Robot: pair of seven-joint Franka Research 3 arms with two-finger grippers.
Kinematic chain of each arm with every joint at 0, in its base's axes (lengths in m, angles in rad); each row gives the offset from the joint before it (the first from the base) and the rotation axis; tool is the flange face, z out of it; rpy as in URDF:
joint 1: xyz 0 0 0.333 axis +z
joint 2: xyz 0 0 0 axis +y
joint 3: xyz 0 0 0.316 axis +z
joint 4: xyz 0.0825 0 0 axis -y
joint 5: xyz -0.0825 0 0.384 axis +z
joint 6: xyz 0 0 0 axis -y
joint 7: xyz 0.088 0 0 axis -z
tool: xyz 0 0 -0.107 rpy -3.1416 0 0
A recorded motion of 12 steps. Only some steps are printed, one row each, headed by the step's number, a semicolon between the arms.
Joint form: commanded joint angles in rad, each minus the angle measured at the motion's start. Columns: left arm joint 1, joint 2, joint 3, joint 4, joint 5, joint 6, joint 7; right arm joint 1, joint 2, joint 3, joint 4, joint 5, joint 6, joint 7.
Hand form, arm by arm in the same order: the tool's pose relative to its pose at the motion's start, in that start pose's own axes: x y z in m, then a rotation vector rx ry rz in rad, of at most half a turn. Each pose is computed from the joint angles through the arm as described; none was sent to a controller.
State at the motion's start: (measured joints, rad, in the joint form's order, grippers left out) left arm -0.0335 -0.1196 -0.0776 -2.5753 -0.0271 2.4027 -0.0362; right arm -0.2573 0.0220 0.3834 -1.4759 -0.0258 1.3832 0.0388
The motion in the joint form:
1: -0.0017 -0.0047 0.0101 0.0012 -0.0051 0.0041 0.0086; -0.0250 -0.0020 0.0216 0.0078 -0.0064 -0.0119 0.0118
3: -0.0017 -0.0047 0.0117 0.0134 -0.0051 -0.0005 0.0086; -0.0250 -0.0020 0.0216 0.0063 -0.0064 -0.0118 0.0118
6: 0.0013 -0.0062 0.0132 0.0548 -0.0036 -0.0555 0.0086; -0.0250 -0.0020 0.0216 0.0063 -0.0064 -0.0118 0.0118
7: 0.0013 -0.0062 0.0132 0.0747 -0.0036 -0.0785 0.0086; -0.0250 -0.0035 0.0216 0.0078 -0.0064 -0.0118 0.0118
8: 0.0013 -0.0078 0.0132 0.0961 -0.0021 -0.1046 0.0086; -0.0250 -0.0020 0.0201 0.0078 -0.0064 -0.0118 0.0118
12: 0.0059 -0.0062 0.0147 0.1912 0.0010 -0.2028 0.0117; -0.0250 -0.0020 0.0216 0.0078 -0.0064 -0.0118 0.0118
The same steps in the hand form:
1: 0.0011 -0.0035 -0.0030 -0.0052 0.0100 -0.0034; -0.0023 0.0027 -0.0034 -0.0063 -0.0019 0.0167
3: 0.0046 -0.0039 -0.0076 -0.0059 0.0176 -0.0047; -0.0022 0.0027 -0.0028 -0.0063 -0.0033 0.0167
6: 0.0122 -0.0051 -0.0206 -0.0059 0.0055 -0.0071; -0.0022 0.0027 -0.0028 -0.0063 -0.0033 0.0167
7: 0.0159 -0.0048 -0.0270 -0.0062 0.0024 -0.0067; -0.0028 0.0026 -0.0041 -0.0068 -0.0004 0.0168
8: 0.0196 -0.0044 -0.0346 -0.0054 -0.0007 -0.0052; -0.0023 0.0035 -0.0034 -0.0061 -0.0018 0.0182
12: 0.0363 -0.0058 -0.0669 -0.0051 -0.0053 -0.0042; -0.0023 0.0027 -0.0034 -0.0063 -0.0018 0.0167

